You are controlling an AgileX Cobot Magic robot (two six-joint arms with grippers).
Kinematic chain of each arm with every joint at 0, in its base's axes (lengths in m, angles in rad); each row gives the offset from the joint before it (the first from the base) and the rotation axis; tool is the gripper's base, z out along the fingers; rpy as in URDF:
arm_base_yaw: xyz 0 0 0.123 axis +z
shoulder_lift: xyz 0 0 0 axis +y
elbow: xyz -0.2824 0 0.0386 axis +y
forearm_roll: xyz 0.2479 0 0.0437 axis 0.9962 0 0.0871
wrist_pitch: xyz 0 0 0 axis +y
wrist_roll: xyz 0.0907 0 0.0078 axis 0.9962 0 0.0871
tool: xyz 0 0 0 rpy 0 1.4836 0
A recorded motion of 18 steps. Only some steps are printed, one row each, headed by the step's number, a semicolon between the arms.
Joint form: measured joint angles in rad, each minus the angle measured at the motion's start. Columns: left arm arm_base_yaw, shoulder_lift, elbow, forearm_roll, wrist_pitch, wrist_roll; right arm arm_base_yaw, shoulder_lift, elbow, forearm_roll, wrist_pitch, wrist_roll.
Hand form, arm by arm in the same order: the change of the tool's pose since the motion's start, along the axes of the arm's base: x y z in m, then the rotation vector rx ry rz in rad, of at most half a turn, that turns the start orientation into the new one. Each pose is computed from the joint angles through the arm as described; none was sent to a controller.
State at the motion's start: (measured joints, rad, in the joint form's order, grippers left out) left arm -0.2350 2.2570 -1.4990 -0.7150 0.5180 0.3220; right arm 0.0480 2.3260 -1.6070 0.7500 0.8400 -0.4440
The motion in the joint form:
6: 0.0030 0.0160 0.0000 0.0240 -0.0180 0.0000; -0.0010 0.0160 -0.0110 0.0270 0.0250 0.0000
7: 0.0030 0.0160 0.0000 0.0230 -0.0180 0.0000; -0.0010 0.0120 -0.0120 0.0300 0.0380 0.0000
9: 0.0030 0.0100 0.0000 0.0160 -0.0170 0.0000; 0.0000 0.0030 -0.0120 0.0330 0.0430 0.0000
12: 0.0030 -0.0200 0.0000 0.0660 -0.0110 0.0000; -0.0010 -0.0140 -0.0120 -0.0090 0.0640 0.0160
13: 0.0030 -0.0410 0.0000 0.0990 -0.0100 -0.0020; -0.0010 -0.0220 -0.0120 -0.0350 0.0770 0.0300
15: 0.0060 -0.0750 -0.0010 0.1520 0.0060 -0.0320; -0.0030 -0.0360 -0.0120 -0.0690 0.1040 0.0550
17: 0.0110 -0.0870 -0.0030 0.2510 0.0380 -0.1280; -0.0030 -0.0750 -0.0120 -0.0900 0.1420 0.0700
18: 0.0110 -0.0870 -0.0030 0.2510 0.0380 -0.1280; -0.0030 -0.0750 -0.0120 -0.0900 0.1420 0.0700
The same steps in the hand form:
6: 0.0013 0.0029 -0.0075 0.0258 -0.0038 -0.0030; 0.0005 0.0019 -0.0036 0.0309 0.0246 -0.0031
7: 0.0013 0.0029 -0.0075 0.0251 -0.0036 -0.0024; -0.0002 0.0026 -0.0013 0.0384 0.0293 0.0025
9: 0.0014 0.0025 -0.0046 0.0182 -0.0073 0.0016; -0.0003 0.0034 0.0030 0.0431 0.0241 0.0048
12: 0.0011 0.0041 0.0080 0.0482 -0.0408 -0.0320; -0.0028 0.0015 0.0092 0.0196 0.0303 0.0263
13: 0.0009 0.0053 0.0169 0.0682 -0.0658 -0.0504; -0.0044 0.0005 0.0119 0.0050 0.0390 0.0362
15: -0.0002 0.0083 0.0312 0.0887 -0.0842 -0.0601; -0.0071 -0.0015 0.0170 -0.0104 0.0582 0.0461
17: -0.0024 0.0140 0.0343 0.1252 -0.0517 -0.0445; -0.0108 -0.0017 0.0339 -0.0140 0.0564 0.0644
18: -0.0024 0.0140 0.0343 0.1252 -0.0517 -0.0445; -0.0108 -0.0017 0.0339 -0.0140 0.0564 0.0644

